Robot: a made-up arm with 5 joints.
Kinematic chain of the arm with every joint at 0, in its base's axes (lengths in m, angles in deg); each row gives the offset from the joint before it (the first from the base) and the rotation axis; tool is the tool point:
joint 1: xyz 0 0 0.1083 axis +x
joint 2: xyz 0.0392 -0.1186 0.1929 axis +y
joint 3: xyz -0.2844 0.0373 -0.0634 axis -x
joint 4: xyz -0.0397 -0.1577 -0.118 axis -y
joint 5: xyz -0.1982 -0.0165 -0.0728 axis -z
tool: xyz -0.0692 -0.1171 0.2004
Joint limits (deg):
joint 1: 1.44..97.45
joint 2: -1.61..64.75
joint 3: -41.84..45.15
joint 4: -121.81..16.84
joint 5: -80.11..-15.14
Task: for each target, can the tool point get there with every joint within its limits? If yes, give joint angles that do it. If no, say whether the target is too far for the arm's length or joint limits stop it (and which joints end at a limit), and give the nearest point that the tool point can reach.
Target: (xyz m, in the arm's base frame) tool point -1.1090 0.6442 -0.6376
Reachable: no: too far | nearest point -0.5385 0.1308 -0.1949 | short by 0.886 m
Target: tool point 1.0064 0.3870 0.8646
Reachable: no: too far | nearest point 0.1520 -0.2079 0.6546 | short by 1.062 m
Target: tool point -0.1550 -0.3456 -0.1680
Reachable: yes | joints 70.18 46.47 -7.52 -105.68 -53.03
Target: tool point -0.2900 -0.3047 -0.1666
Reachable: yes | joints 62.21 7.75 -19.52 -49.13 -55.88
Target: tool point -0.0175 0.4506 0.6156
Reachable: no: joint limits stop it (at a limit: joint 1, joint 3, joint 5) | nearest point -0.0318 -0.2071 0.6754 | short by 0.661 m
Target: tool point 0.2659 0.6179 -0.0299
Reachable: no: joint limits stop it (at a limit: joint 1, joint 2, joint 3, joint 4) | nearest point -0.0949 0.1549 -0.1302 | short by 0.596 m
